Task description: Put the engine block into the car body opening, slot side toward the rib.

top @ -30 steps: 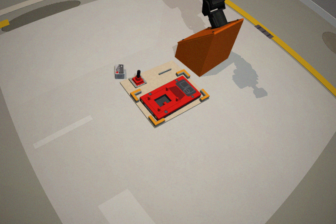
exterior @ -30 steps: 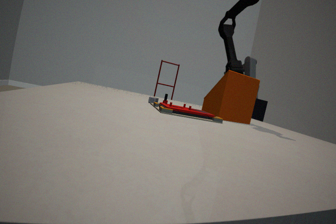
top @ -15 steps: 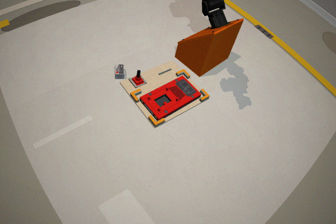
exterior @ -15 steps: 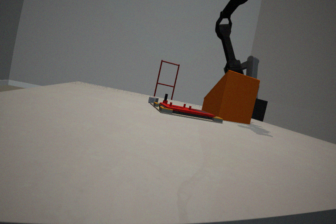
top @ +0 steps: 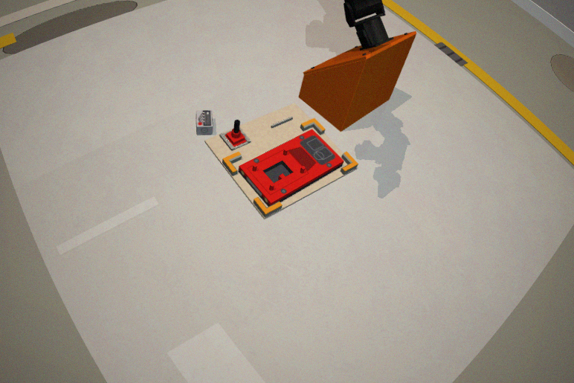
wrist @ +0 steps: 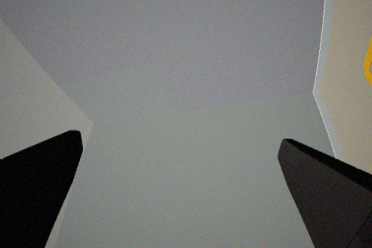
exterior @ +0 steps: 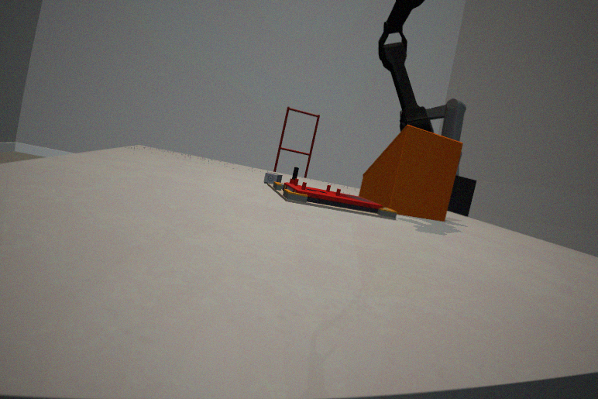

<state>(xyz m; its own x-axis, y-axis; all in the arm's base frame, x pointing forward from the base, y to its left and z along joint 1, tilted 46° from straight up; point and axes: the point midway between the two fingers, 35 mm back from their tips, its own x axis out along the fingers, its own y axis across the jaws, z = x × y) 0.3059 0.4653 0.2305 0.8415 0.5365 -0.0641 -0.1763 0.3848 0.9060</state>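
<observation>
Right now my gripper tip is 630 mm above the grey engine block, 270 mm to the left of it and 10 mm short of it.
</observation>
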